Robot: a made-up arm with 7 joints. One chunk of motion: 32 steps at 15 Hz.
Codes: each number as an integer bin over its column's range. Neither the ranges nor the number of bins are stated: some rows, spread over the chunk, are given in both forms.
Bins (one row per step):
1: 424 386 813 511 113 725 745
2: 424 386 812 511 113 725 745
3: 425 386 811 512 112 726 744
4: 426 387 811 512 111 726 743
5: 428 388 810 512 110 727 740
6: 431 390 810 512 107 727 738
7: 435 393 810 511 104 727 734
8: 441 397 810 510 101 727 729
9: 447 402 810 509 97 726 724
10: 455 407 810 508 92 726 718
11: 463 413 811 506 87 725 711
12: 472 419 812 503 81 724 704
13: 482 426 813 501 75 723 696
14: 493 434 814 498 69 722 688
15: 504 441 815 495 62 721 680
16: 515 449 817 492 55 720 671
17: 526 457 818 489 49 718 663
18: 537 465 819 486 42 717 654
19: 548 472 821 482 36 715 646
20: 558 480 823 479 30 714 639
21: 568 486 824 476 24 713 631
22: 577 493 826 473 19 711 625
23: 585 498 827 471 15 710 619
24: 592 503 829 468 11 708 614
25: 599 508 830 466 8 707 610
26: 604 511 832 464 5 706 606
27: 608 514 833 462 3 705 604
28: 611 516 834 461 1 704 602
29: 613 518 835 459 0 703 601
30: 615 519 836 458 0 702 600
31: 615 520 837 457 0 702 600
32: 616 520 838 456 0 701 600
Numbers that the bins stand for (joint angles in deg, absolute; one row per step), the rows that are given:
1: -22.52 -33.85 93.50 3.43 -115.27 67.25 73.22
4: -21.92 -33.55 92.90 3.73 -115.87 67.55 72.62
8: -17.45 -30.57 92.60 3.13 -118.85 67.85 68.45
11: -10.89 -25.80 92.90 1.94 -123.02 67.25 63.08
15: 1.34 -17.45 94.09 -1.34 -130.48 66.06 53.83
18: 11.18 -10.29 95.29 -4.03 -136.44 64.87 46.08
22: 23.11 -1.94 97.37 -7.90 -143.30 63.08 37.43
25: 29.67 2.54 98.57 -9.99 -146.58 61.88 32.96
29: 33.85 5.52 100.06 -12.08 -148.97 60.69 30.27
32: 34.74 6.11 100.95 -12.97 -148.97 60.10 29.97
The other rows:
2: -22.52 -33.85 93.20 3.43 -115.27 67.25 73.22
3: -22.22 -33.85 92.90 3.73 -115.57 67.55 72.92
5: -21.32 -33.25 92.60 3.73 -116.16 67.85 71.73
6: -20.43 -32.66 92.60 3.73 -117.06 67.85 71.13
7: -19.24 -31.76 92.60 3.43 -117.95 67.85 69.94
9: -15.66 -29.08 92.60 2.83 -120.04 67.55 66.95
10: -13.27 -27.59 92.60 2.54 -121.53 67.55 65.17
12: -8.20 -24.01 93.20 1.04 -124.81 66.95 60.99
13: -5.22 -21.92 93.50 0.45 -126.60 66.66 58.60
14: -1.94 -19.53 93.80 -0.45 -128.39 66.36 56.22
16: 4.62 -15.06 94.69 -2.24 -132.57 65.76 51.15
17: 7.90 -12.68 94.99 -3.13 -134.36 65.17 48.76
19: 14.46 -8.20 95.88 -5.22 -138.23 64.27 43.69
20: 17.45 -5.82 96.48 -6.11 -140.02 63.97 41.60
21: 20.43 -4.03 96.78 -7.01 -141.81 63.67 39.22
23: 25.50 -0.45 97.67 -8.50 -144.50 62.78 35.64
24: 27.59 1.04 98.27 -9.39 -145.69 62.18 34.15
26: 31.17 3.43 99.16 -10.59 -147.48 61.59 31.76
27: 32.36 4.32 99.46 -11.18 -148.08 61.29 31.17
28: 33.25 4.92 99.76 -11.48 -148.67 60.99 30.57
30: 34.45 5.82 100.36 -12.38 -148.97 60.39 29.97
31: 34.45 6.11 100.66 -12.68 -148.97 60.39 29.97

